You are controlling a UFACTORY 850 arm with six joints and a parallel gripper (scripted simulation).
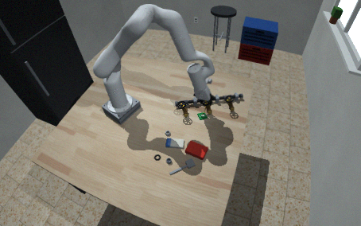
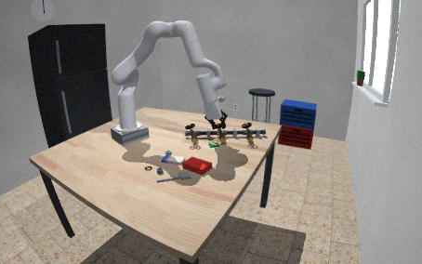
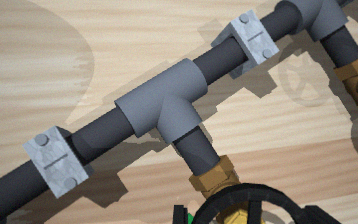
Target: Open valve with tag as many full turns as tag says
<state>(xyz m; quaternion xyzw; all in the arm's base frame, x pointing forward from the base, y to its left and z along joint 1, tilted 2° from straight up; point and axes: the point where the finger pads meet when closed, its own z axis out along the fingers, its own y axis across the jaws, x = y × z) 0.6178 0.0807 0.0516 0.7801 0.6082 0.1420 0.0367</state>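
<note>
Now: hand 3 cm past the green tag, 5 cm to the left of it and 10 cm above it. The rest, counted from my hand: grey scraper: 6 cm behind, 44 cm to the right, 10 cm below; red box: 1 cm behind, 33 cm to the right, 9 cm below; white block: 15 cm behind, 30 cm to the right, 10 cm below.
</note>
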